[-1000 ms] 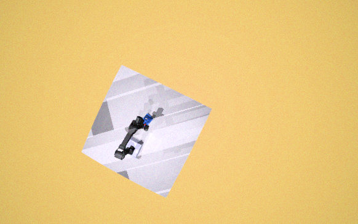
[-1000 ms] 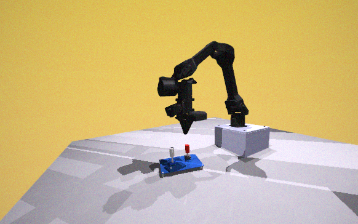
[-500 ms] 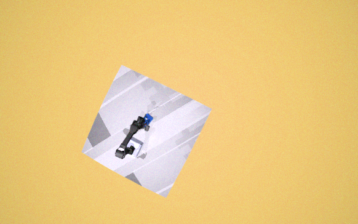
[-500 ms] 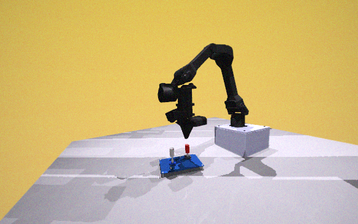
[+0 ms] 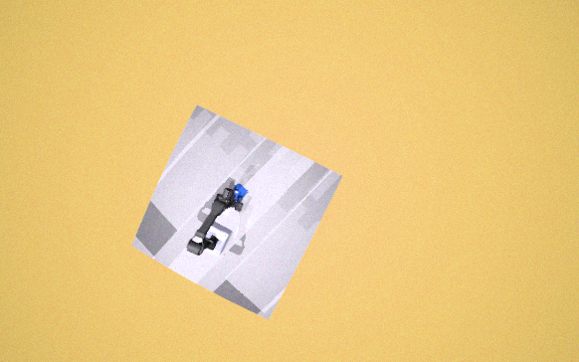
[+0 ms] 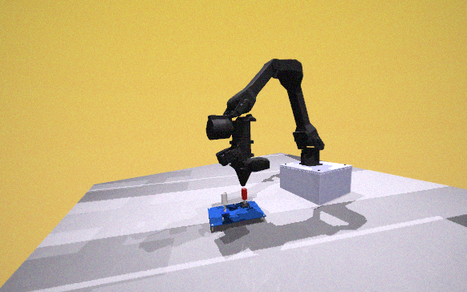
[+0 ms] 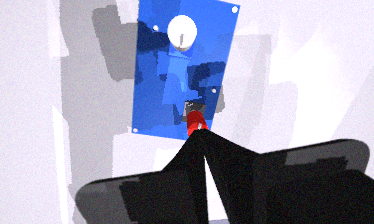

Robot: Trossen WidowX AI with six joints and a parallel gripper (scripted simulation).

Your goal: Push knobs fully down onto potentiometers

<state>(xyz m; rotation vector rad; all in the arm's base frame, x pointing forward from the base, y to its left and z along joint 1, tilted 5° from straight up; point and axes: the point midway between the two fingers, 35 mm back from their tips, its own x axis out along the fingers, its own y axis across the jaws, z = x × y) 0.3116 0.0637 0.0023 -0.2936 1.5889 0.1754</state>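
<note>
Now: the red knob 20 mm below my gripper tip.
</note>
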